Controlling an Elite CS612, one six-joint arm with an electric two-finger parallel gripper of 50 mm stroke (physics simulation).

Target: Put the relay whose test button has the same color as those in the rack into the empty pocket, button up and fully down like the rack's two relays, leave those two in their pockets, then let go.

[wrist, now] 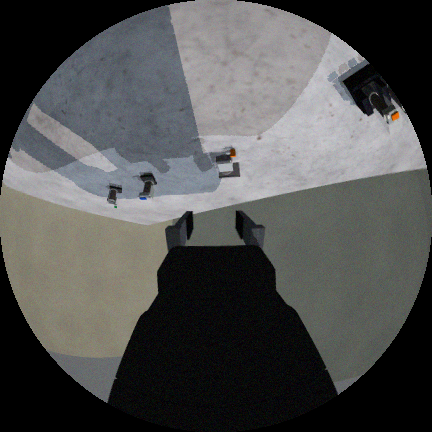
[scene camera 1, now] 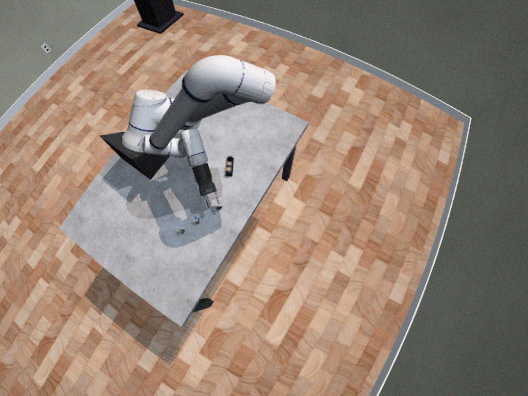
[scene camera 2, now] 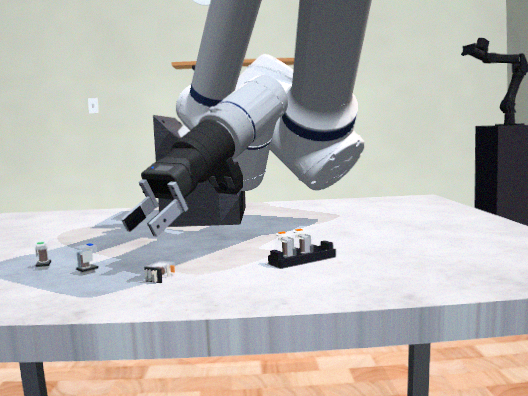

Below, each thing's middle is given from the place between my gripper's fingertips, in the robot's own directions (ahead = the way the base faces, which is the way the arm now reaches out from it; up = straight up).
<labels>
I see my gripper 70 mm past the black rack point(scene camera 2: 325, 250), 230 mm to the right of it and 60 mm above it.
</labels>
